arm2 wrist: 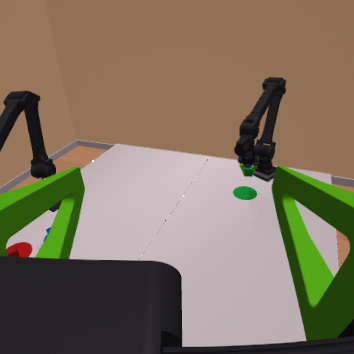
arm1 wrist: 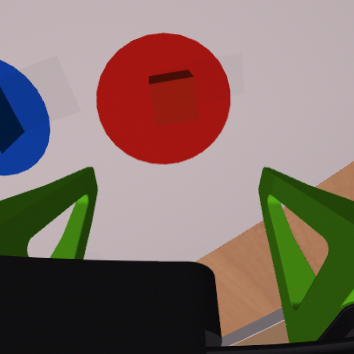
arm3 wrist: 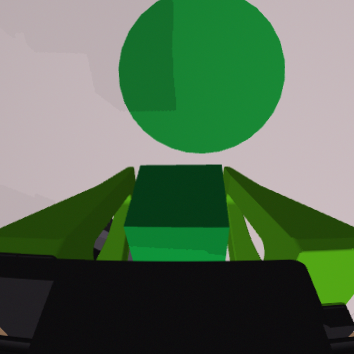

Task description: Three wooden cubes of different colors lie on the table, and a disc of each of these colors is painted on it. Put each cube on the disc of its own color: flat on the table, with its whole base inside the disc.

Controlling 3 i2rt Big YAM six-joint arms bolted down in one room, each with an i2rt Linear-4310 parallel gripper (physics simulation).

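The red cube (arm1 wrist: 174,101) sits on the red disc (arm1 wrist: 122,110) (arm2 wrist: 26,249), its base inside the disc in the arm1 wrist view. The blue cube (arm1 wrist: 7,125) is on the blue disc (arm1 wrist: 35,135), both cut off by the left edge. My arm1 gripper (arm1 wrist: 178,172) is open, with the red disc beyond its fingertips. My arm2 gripper (arm2 wrist: 178,172) is open, high over the table. My arm3 gripper (arm3 wrist: 179,172) (arm2 wrist: 247,171) is shut on the green cube (arm3 wrist: 177,200) and holds it above the table, near the green disc (arm3 wrist: 230,75) (arm2 wrist: 244,193). A shadow falls on that disc's left part.
The pale table top (arm2 wrist: 215,280) has a thin seam across it. Arm3's black links (arm2 wrist: 272,115) rise at the back right, and arm1's black links (arm2 wrist: 36,130) stand at the left. Wooden floor (arm1 wrist: 245,260) (arm2 wrist: 75,157) shows beyond the table edge.
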